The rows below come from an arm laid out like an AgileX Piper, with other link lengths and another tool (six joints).
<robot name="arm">
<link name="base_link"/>
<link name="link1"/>
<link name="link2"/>
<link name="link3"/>
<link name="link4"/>
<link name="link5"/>
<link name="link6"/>
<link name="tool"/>
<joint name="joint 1" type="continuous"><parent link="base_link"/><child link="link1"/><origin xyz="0 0 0.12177"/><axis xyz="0 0 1"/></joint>
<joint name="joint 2" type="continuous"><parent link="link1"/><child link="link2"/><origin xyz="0 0 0"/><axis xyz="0 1 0"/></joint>
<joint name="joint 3" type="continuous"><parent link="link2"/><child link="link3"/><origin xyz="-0.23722 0 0.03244"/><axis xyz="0 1 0"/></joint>
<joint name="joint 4" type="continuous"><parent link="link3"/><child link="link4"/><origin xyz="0.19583 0 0.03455"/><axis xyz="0.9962 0 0.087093"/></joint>
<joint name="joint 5" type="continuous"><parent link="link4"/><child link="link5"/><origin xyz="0 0 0"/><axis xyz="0 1 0"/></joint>
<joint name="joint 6" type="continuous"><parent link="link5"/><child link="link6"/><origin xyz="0.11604 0 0.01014"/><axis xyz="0.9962 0 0.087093"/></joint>
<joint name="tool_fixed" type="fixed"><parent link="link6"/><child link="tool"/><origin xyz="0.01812 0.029 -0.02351" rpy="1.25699 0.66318 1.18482"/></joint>
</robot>
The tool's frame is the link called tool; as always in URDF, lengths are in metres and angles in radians. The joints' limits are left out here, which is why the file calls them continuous.
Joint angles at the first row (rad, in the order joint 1, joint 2, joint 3, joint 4, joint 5, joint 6):
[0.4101 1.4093 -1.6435 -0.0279 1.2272 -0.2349]
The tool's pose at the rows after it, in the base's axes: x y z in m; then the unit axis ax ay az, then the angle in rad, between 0 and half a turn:
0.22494, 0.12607, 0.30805, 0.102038, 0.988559, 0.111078, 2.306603
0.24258, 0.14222, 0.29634, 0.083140, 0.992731, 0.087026, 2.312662
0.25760, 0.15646, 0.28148, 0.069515, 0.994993, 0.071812, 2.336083
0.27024, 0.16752, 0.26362, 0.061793, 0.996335, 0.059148, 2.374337
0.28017, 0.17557, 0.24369, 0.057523, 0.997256, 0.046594, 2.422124
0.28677, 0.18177, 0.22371, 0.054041, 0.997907, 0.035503, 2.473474
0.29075, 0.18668, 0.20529, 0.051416, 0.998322, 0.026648, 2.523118
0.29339, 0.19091, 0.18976, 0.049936, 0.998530, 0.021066, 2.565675
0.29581, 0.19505, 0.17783, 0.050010, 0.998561, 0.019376, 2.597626
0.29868, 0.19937, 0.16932, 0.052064, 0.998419, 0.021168, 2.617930
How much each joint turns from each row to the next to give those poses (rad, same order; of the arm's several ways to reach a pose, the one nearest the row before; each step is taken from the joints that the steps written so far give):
[0.0768 0.1088 -0.0846 -0.1004 0.0165 0.0412]
[0.0465 0.1069 -0.0728 -0.0557 0.0036 0.0194]
[0.0238 0.0975 -0.0573 -0.0199 0.0000 0.0062]
[0.0086 0.0885 -0.0411 -0.0007 -0.0004 0.0021]
[0.0012 0.0789 -0.0249 0.0075 -0.0006 0.0011]
[0.0001 0.0675 -0.0118 0.0122 -0.0012 0.0001]
[-0.0001 0.0568 -0.0046 0.0146 -0.0017 -0.0001]
[0.0000 0.0480 -0.0052 0.0158 -0.0018 -0.0005]
[0.0000 0.0411 -0.0118 0.0161 -0.0014 -0.0001]
[0.0000 0.0355 -0.0198 0.0149 -0.0015 0.0018]

